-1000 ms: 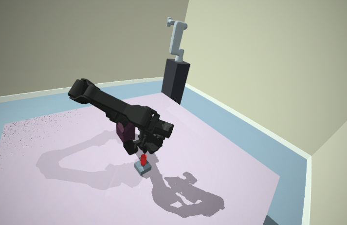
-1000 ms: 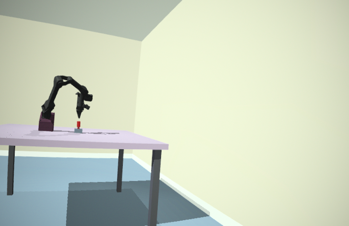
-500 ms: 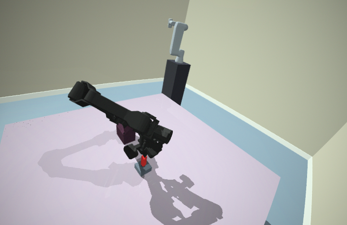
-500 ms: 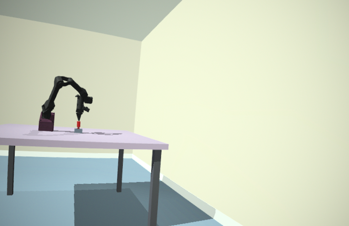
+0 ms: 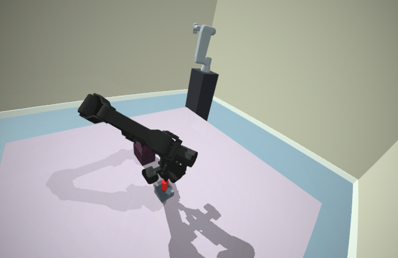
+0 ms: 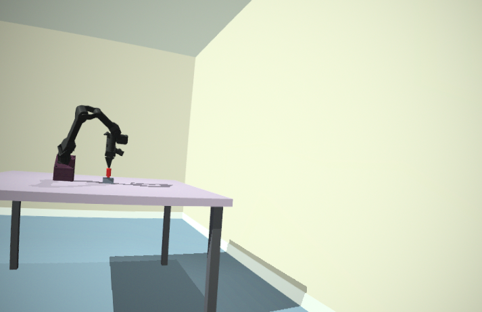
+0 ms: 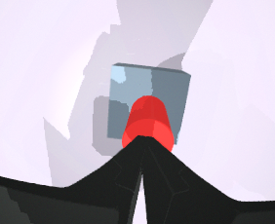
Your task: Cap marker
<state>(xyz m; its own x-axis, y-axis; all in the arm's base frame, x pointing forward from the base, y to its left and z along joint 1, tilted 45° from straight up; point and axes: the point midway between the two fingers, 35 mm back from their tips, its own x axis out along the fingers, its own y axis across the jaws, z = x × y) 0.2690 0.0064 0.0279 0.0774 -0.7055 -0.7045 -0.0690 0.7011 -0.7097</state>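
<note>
My gripper tip is 20 mm above the red cap. The rest, counted from my gripper tip: holder block (80 mm below).
</note>
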